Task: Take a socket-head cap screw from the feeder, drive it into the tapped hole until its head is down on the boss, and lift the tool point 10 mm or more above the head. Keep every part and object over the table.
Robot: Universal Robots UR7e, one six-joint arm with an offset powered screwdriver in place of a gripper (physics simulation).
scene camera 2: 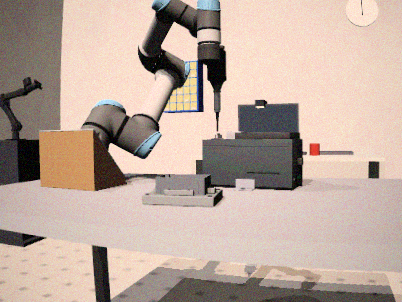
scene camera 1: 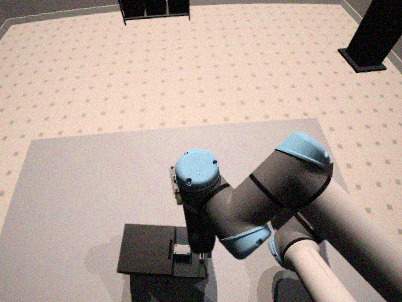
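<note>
The screwdriver [scene camera 1: 200, 232] [scene camera 2: 217, 133] hangs upright from the wrist. In scene camera 2 its thin bit reaches down to the small metal pick-up fitting [scene camera 2: 219, 136] on the left top edge of the dark feeder [scene camera 1: 147, 250] [scene camera 2: 250, 162], touching or almost touching it. Whether a screw is on the bit is too small to tell. In scene camera 1 the tool body hides the bit tip. The grey housing [scene camera 1: 176, 192] [scene camera 2: 182, 186] sits on the table, away from the tool; the wrist covers most of it in scene camera 1. Its tapped hole cannot be made out.
The feeder's raised dark panel [scene camera 2: 268, 119] stands right of the bit, with a small white block [scene camera 1: 182, 251] [scene camera 2: 230, 135] between them. A white block [scene camera 2: 245, 184] is at the feeder's foot. An orange-sided wedge [scene camera 2: 67, 160] stands by the arm base on the table [scene camera 1: 90, 170] [scene camera 2: 300, 225].
</note>
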